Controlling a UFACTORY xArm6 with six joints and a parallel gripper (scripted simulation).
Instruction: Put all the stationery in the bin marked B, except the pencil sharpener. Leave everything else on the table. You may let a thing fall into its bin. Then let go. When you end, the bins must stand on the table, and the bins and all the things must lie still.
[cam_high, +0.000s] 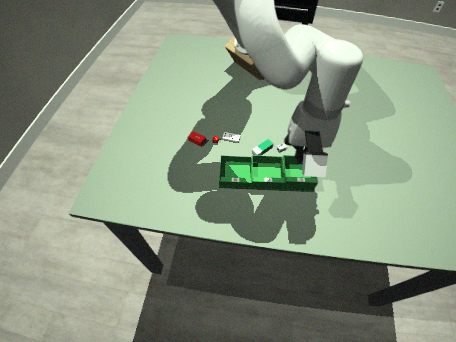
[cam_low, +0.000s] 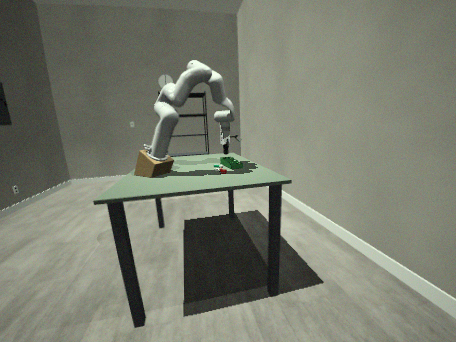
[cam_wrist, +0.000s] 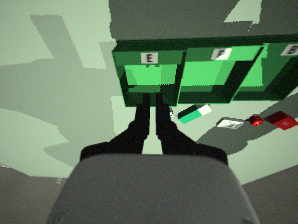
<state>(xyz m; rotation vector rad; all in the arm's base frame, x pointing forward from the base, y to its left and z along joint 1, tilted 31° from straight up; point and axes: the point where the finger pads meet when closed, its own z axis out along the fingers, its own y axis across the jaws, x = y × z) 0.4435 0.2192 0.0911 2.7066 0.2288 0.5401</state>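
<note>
Now: the grey-white piece 9 cm below my hand, 9 cm behind it and 4 cm to the right of it. From my hand the other things lie so: joined green bins (8 cm to the right, 7 cm below, 2 cm ahead); then red die (24 cm to the right, 9 cm below, 9 cm behind); then white domino (19 cm to the right, 11 cm behind, 9 cm below).
</note>
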